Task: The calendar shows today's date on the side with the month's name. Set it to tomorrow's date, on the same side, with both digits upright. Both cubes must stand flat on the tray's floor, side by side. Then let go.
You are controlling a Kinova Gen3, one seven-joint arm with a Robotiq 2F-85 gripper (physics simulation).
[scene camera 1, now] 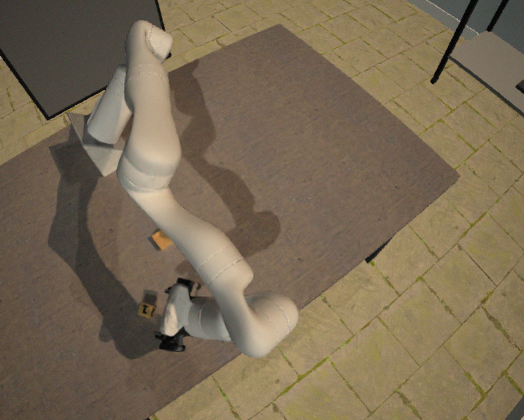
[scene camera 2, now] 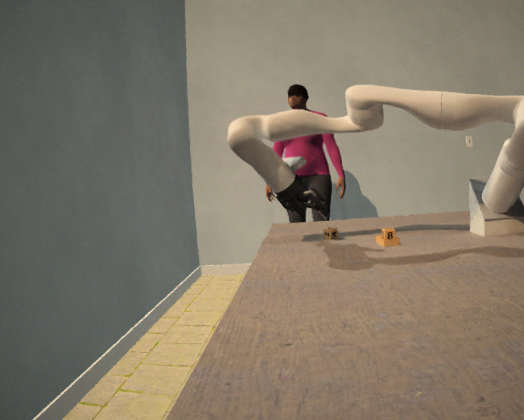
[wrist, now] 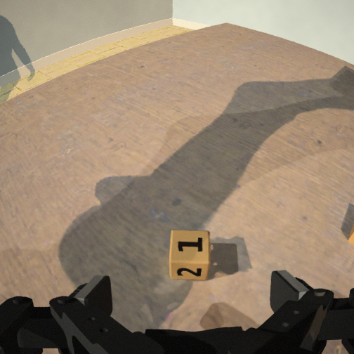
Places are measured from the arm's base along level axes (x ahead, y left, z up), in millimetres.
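Pixels of known places: gripper, fingertip midpoint: point(scene camera 1: 162, 312) point(scene camera 2: 315, 216); arm's base at its link origin: point(scene camera 1: 102, 133) point(scene camera 2: 496, 200).
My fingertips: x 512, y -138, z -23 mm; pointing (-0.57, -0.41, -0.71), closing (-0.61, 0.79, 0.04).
Ahead of a thing's pixels: the offset from my fingertips to its top centre. Level surfaces: height alone.
A loose wooden cube @(dz -40, dx -46, dy -33 mm) point(scene camera 1: 146, 310) point(scene camera 2: 330, 233) point(wrist: 190, 254) lies flat on the table, outside the tray. In the wrist view its top shows a 1 and its side towards the gripper a 2, both turned sideways. The orange calendar tray point(scene camera 1: 161, 240) point(scene camera 2: 387, 242) stands apart from it, partly hidden by the arm in scene view 1. The other cube @(dz -30, dx -173, dy +133 mm) point(scene camera 2: 389, 234) is in the tray and shows an 8 towards scene camera 2. The month's name cannot be made out. My gripper point(scene camera 1: 163, 312) point(scene camera 2: 320, 205) point(wrist: 190, 292) is open and empty, tilted, above the table near the loose cube.
The arm reaches over the tray from its base point(scene camera 1: 102, 159) point(scene camera 2: 485, 225) on the table @(dz -70 mm) point(scene camera 1: 320, 150) point(scene camera 2: 350, 325) point(wrist: 125, 125). The table's edge runs close behind the gripper in scene view 1. A person point(scene camera 2: 315, 155) stands beyond the table.
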